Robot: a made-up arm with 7 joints. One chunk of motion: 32 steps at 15 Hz.
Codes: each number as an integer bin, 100 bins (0 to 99) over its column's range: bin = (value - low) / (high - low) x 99, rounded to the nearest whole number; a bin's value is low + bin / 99 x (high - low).
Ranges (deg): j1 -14..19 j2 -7..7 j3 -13..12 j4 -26..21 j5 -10..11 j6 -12..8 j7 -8..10
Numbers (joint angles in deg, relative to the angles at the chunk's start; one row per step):
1: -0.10 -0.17 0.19 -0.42 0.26 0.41 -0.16
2: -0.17 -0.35 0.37 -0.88 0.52 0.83 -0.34
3: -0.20 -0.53 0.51 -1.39 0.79 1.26 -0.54
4: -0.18 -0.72 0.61 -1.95 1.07 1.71 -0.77
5: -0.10 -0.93 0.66 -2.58 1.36 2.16 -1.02
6: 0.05 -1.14 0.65 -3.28 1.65 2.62 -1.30
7: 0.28 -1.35 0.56 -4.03 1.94 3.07 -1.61
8: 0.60 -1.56 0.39 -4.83 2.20 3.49 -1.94
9: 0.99 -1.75 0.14 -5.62 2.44 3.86 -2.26
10: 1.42 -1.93 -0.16 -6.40 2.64 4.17 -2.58
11: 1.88 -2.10 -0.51 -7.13 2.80 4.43 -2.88
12: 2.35 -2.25 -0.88 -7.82 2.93 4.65 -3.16
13: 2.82 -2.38 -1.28 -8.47 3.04 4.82 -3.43
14: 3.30 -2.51 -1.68 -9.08 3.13 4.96 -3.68
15: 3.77 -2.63 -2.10 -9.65 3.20 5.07 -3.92
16: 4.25 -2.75 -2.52 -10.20 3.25 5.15 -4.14
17: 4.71 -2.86 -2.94 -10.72 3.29 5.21 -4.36
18: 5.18 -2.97 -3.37 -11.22 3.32 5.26 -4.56
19: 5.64 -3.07 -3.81 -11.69 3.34 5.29 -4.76
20: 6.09 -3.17 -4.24 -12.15 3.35 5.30 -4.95
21: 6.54 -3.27 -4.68 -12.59 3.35 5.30 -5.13
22: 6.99 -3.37 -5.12 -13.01 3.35 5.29 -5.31
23: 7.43 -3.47 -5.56 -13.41 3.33 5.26 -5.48
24: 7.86 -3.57 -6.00 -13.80 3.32 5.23 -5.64
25: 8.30 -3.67 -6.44 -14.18 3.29 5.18 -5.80
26: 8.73 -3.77 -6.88 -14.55 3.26 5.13 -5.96
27: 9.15 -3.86 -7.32 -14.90 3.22 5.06 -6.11
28: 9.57 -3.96 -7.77 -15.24 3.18 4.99 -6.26
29: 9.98 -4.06 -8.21 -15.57 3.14 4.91 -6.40
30: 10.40 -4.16 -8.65 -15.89 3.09 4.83 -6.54
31: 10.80 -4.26 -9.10 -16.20 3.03 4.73 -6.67
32: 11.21 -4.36 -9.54 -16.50 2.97 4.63 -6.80
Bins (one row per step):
1: 42 48 52 54 48 61 43
2: 41 47 53 53 50 64 42
3: 41 46 53 52 51 66 41
4: 41 44 54 51 52 68 40
5: 42 43 54 49 54 70 38
6: 42 41 54 48 55 72 37
7: 43 40 54 46 56 75 35
8: 44 38 53 45 58 77 33
9: 45 37 52 43 59 79 32
10: 46 36 51 41 60 80 30
11: 48 35 49 40 60 81 28
12: 49 34 48 38 61 82 27
13: 50 33 46 37 61 83 25
14: 52 32 45 36 62 84 24
15: 53 31 43 34 62 84 22
16: 55 30 42 33 62 85 21
17: 56 29 40 32 63 85 20
18: 58 28 38 31 63 85 19
19: 59 28 36 30 63 86 18
20: 60 27 35 29 63 86 17
21: 62 26 33 28 63 86 16
22: 63 26 31 27 63 86 15
23: 64 25 29 27 63 85 14
24: 66 24 28 26 63 85 13
25: 67 24 26 25 63 85 12
26: 68 23 24 24 63 85 11
27: 69 22 22 23 62 84 10
28: 71 21 21 23 62 84 10
29: 72 21 19 22 62 84 9
30: 73 20 17 21 62 83 8
31: 74 19 15 21 61 83 7
32: 76 19 14 20 61 82 7

